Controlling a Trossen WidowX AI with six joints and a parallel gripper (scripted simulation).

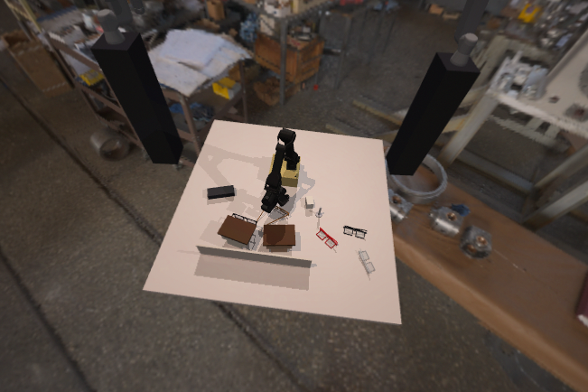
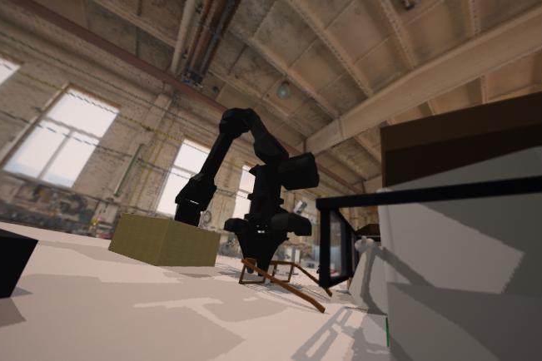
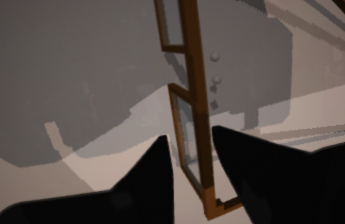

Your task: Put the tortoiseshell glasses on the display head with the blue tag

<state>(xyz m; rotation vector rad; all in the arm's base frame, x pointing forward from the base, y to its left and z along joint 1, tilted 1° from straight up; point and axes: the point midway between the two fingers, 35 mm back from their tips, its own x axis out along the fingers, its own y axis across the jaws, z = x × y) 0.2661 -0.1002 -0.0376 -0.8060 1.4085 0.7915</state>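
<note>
The white block is 3 cm behind my gripper tip, 22 cm to the left of it and 1 cm above it. From my gripper tip the other things lie so: stand: 4 cm ahead, 28 cm to the left, 1 cm above; black box: 9 cm behind, 34 cm to the right; low white rail: 34 cm ahead, 9 cm to the right, 4 cm above.
</note>
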